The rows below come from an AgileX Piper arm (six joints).
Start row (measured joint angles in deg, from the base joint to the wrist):
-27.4, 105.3, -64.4, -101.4, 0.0, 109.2
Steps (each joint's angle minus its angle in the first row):
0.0, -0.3, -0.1, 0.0, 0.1, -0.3
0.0, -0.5, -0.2, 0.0, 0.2, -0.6
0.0, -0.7, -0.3, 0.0, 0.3, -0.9
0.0, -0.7, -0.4, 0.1, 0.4, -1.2
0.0, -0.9, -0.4, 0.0, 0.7, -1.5
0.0, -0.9, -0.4, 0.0, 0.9, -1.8
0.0, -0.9, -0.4, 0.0, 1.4, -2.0
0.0, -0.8, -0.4, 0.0, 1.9, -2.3
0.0, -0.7, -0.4, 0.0, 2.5, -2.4
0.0, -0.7, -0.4, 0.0, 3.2, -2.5
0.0, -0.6, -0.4, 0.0, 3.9, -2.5
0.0, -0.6, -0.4, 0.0, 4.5, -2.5
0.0, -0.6, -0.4, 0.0, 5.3, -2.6
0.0, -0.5, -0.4, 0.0, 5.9, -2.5
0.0, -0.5, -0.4, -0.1, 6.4, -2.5
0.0, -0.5, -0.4, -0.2, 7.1, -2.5
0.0, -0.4, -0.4, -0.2, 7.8, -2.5
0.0, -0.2, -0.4, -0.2, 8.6, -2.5
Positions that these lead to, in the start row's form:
-27.4, 105.0, -64.5, -101.4, 0.1, 108.9
-27.4, 104.8, -64.6, -101.4, 0.2, 108.6
-27.4, 104.6, -64.7, -101.4, 0.3, 108.3
-27.4, 104.6, -64.8, -101.3, 0.4, 108.0
-27.4, 104.4, -64.8, -101.4, 0.7, 107.7
-27.4, 104.4, -64.8, -101.4, 0.9, 107.4
-27.4, 104.4, -64.8, -101.4, 1.4, 107.2
-27.4, 104.5, -64.8, -101.4, 1.9, 106.9
-27.4, 104.6, -64.8, -101.4, 2.5, 106.8
-27.4, 104.6, -64.8, -101.4, 3.2, 106.7
-27.4, 104.7, -64.8, -101.4, 3.9, 106.7
-27.4, 104.7, -64.8, -101.4, 4.5, 106.7
-27.4, 104.7, -64.8, -101.4, 5.3, 106.6
-27.4, 104.8, -64.8, -101.4, 5.9, 106.7
-27.4, 104.8, -64.8, -101.5, 6.4, 106.7
-27.4, 104.8, -64.8, -101.6, 7.1, 106.7
-27.4, 104.9, -64.8, -101.6, 7.8, 106.7
-27.4, 105.1, -64.8, -101.6, 8.6, 106.7

